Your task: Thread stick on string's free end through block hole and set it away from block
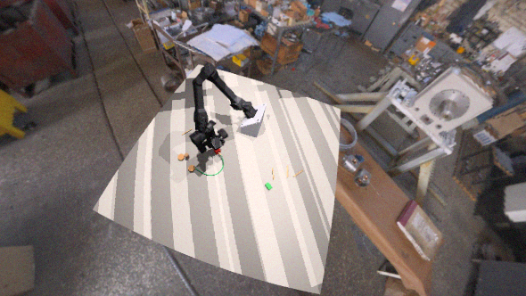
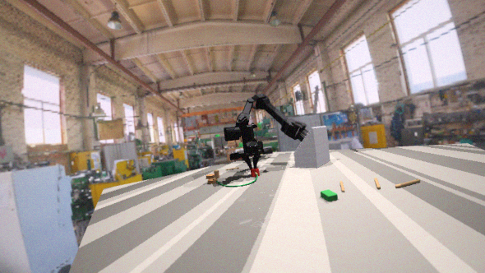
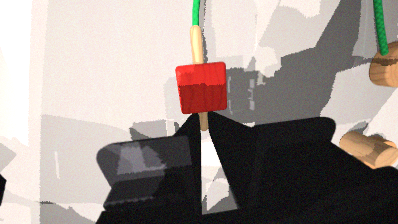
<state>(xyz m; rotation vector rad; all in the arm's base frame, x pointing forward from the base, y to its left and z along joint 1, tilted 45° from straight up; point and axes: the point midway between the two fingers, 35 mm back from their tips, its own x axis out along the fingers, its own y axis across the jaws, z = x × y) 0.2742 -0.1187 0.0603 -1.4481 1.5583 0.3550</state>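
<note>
Right now my gripper tip is 2 cm to the right of the small red block, 1 cm below it and 1 cm short of it. The rest, counted from my gripper tip: wooden peg 12 cm to the right, 12 cm ahead, 1 cm above; then small green block 39 cm to the left, 8 cm ahead.
</note>
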